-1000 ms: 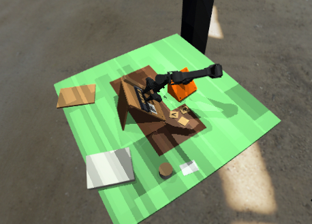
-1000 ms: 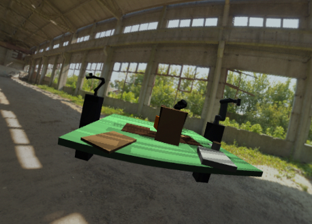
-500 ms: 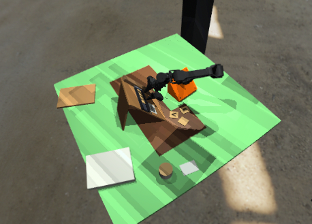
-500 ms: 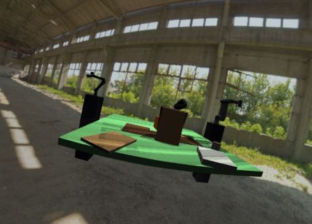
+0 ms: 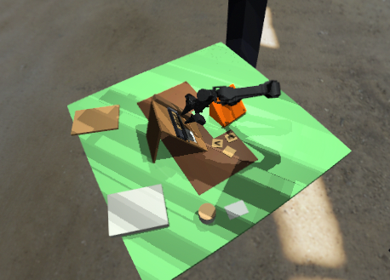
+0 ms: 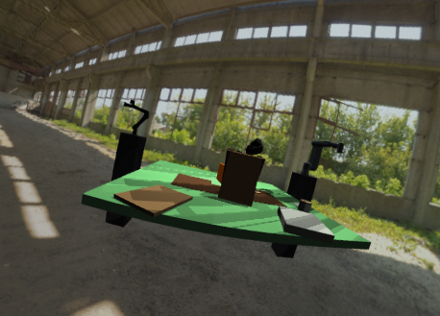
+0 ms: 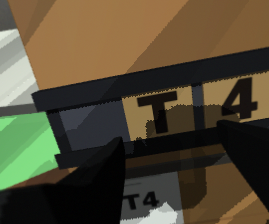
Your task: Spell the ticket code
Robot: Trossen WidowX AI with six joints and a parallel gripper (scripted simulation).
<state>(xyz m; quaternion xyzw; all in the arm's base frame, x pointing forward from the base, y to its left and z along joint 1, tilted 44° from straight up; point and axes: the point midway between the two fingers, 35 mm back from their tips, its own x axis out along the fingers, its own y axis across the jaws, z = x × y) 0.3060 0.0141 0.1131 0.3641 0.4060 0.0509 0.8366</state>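
My gripper tip is now 1 cm past the white ticket, 4 cm to the right of it and 10 cm above it. The rest, counted from my gripper tip: brown mat: 11 cm behind, 7 cm to the right, 21 cm below; then white slab: 40 cm ahead, 24 cm to the left, 19 cm below; then short tan cylinder: 12 cm ahead, 43 cm to the left, 18 cm below.
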